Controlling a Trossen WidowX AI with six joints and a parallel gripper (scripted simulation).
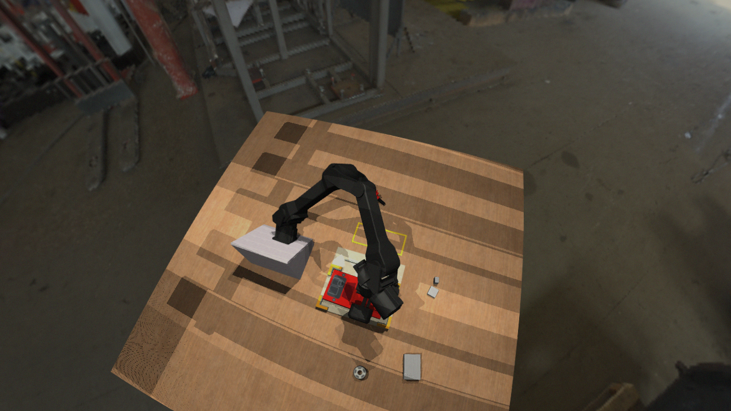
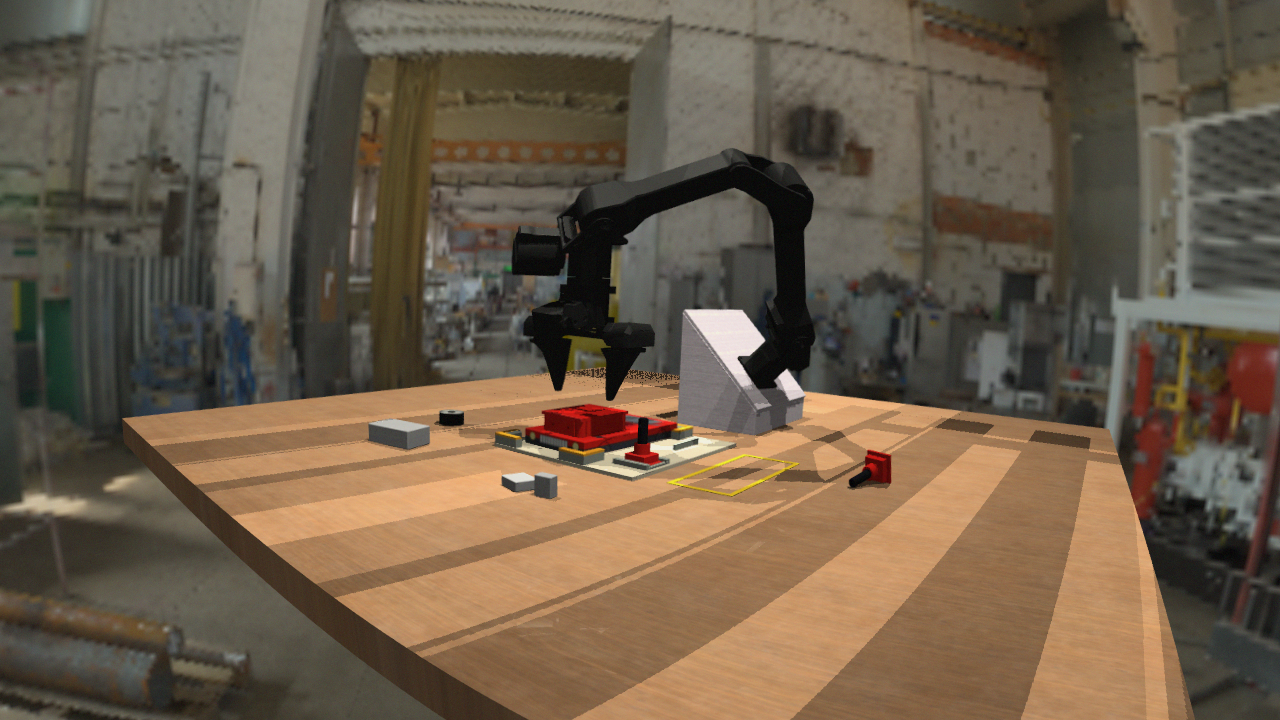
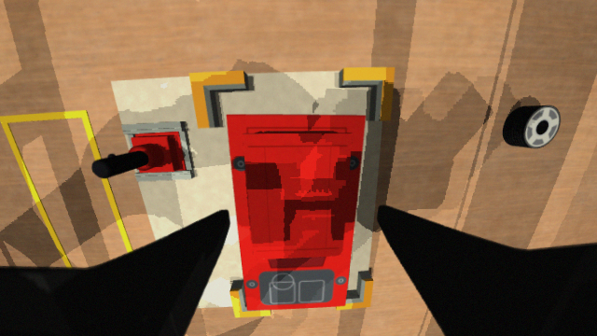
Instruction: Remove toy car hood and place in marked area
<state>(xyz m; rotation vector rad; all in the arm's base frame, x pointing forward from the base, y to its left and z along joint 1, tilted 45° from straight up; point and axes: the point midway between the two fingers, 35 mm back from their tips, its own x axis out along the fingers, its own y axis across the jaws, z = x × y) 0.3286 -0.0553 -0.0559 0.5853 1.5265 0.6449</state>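
Right now the hood is 3 cm below my gripper tip.
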